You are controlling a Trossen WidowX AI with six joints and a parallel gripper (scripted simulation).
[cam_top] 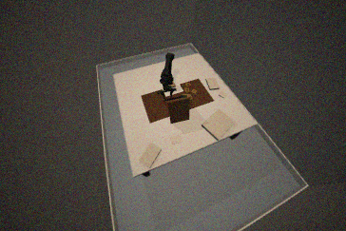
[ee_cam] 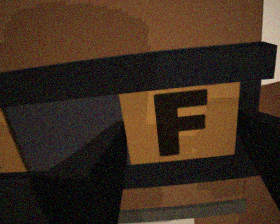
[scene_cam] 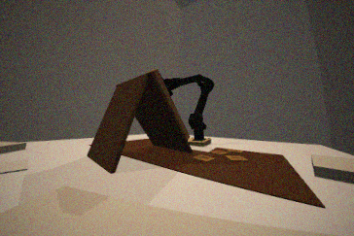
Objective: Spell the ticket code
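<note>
Now: gripper tip 6 cm past the white ticket, 4 cm to the right of it and 8 cm above it. Round my gripper tip: pale slip 35 cm ahead, 4 cm to the right, 17 cm below; brown mat 14 cm behind, 13 cm to the left, 17 cm below.
</note>
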